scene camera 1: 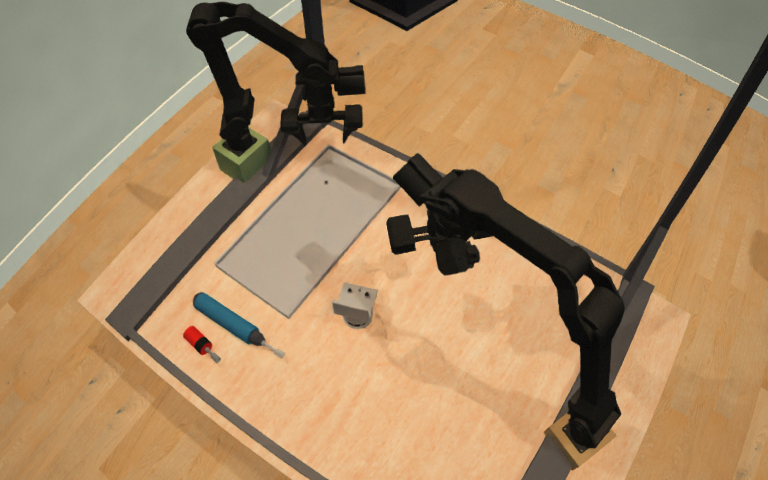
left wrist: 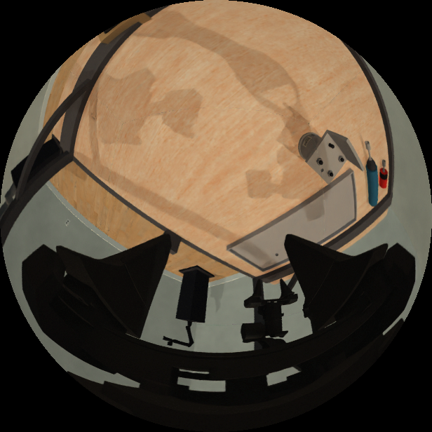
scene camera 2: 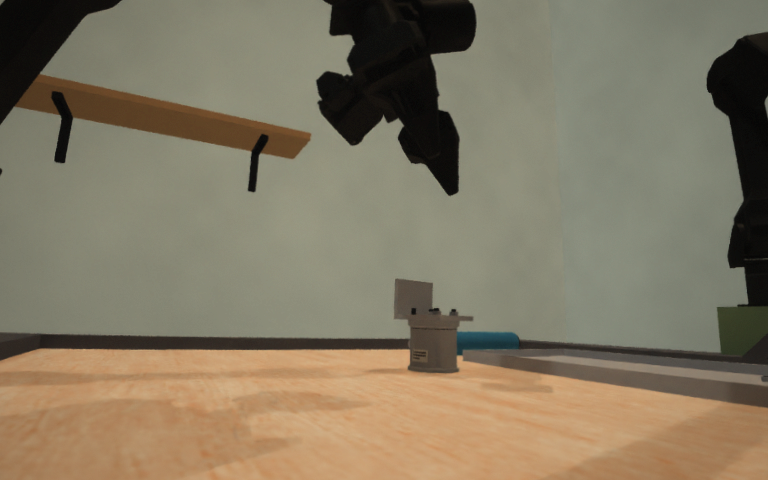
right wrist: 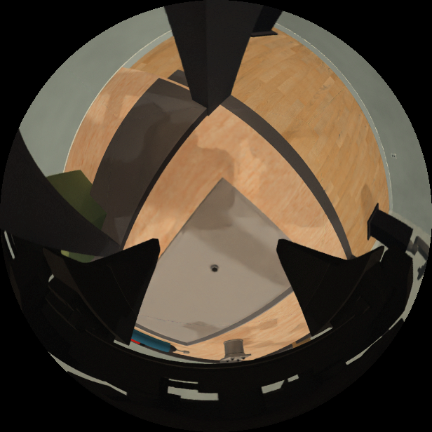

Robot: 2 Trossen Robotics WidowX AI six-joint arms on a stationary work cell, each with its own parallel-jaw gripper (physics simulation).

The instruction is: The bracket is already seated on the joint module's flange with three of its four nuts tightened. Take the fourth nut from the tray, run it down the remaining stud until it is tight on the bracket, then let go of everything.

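Seen in the pictures: left gripper, between the fingertips: point(scene camera 2: 445, 177); right gripper, between the fingertips: point(scene camera 1: 324, 143); left arm's base, origin of its link: point(scene camera 1: 583, 431); right arm's base, origin of its link: point(scene camera 1: 239, 143).
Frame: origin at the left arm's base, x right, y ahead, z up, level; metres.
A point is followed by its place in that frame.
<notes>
The fourth nut point(scene camera 1: 325, 182) @(y 0.802, x -0.108, z -0.037 m) point(left wrist: 277, 254) point(right wrist: 214, 268) is small and dark and lies on the grey tray point(scene camera 1: 271, 226) @(y 0.762, x -0.273, z -0.042 m) point(left wrist: 315, 210) point(right wrist: 182, 305). My right gripper point(scene camera 1: 324, 139) @(y 0.866, x -0.070, z 0.021 m) point(left wrist: 269, 278) point(right wrist: 219, 246) is open and empty, above the tray's far end, with the nut in view between its fingers in the right wrist view. The grey L-shaped bracket point(scene camera 1: 362, 291) @(y 0.479, x -0.197, z 0.021 m) point(scene camera 2: 413, 298) @(y 0.444, x -0.236, z 0.041 m) point(left wrist: 327, 156) sits on the upright joint module point(scene camera 1: 357, 323) @(y 0.443, x -0.233, z -0.023 m) point(scene camera 2: 433, 348) @(y 0.463, x -0.190, z -0.018 m) point(left wrist: 307, 145). Three nuts show on it; a dark bare stud point(left wrist: 331, 145) stands near its upright plate. My left gripper point(left wrist: 229, 240) is open and empty, high above the table.
A blue screwdriver point(scene camera 1: 226, 319) @(y 0.583, x -0.463, z -0.006 m) point(scene camera 2: 487, 342) @(y 0.603, x -0.443, z -0.022 m) point(left wrist: 372, 185) and a shorter red one point(scene camera 1: 195, 339) @(y 0.579, x -0.541, z -0.011 m) point(left wrist: 383, 177) lie beyond the tray's near end. Dark frame beams point(scene camera 1: 186, 249) @(y 0.804, x -0.475, z -0.025 m) border the table. A dark post point(right wrist: 212, 55) rises near the tray's far corner, close to the right arm.
</notes>
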